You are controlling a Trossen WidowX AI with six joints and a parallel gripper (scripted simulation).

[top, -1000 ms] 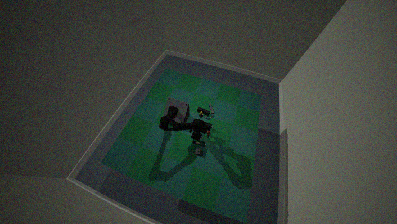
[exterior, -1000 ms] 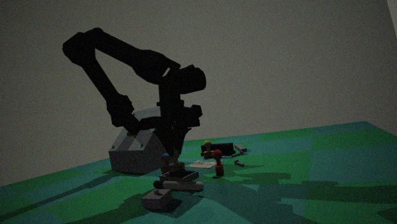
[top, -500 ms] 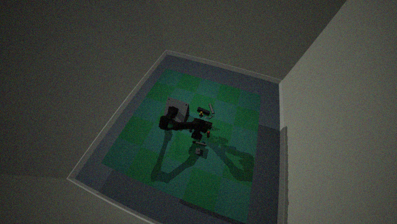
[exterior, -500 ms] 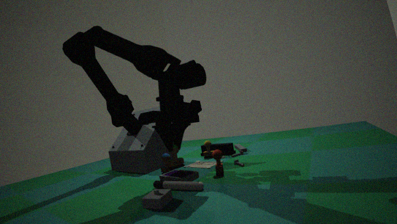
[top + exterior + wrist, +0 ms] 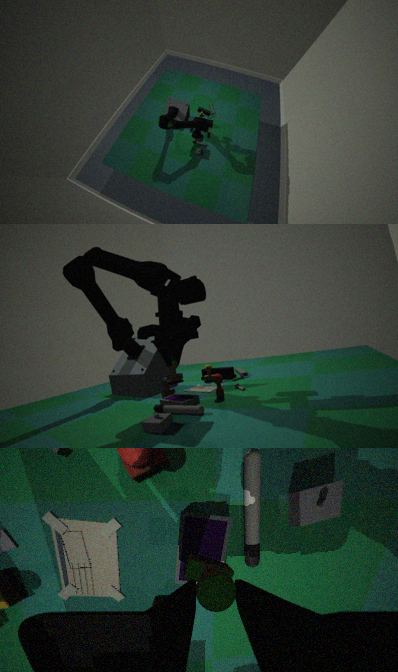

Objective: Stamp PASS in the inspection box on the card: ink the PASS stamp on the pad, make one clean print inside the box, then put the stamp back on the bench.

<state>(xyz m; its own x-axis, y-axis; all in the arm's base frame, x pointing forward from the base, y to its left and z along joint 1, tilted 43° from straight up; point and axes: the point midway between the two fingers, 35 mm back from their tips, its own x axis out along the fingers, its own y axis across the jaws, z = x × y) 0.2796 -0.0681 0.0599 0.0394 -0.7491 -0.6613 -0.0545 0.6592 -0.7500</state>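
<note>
The pale card lies 2 cm behind my gripper tip, 14 cm to the left of it and 10 cm below it. From my gripper tip the other things lie so: purple ink pad 10 cm below; then white cylinder 3 cm ahead, 6 cm to the right, 9 cm below; then green-knobbed stamp 3 cm below.
</note>
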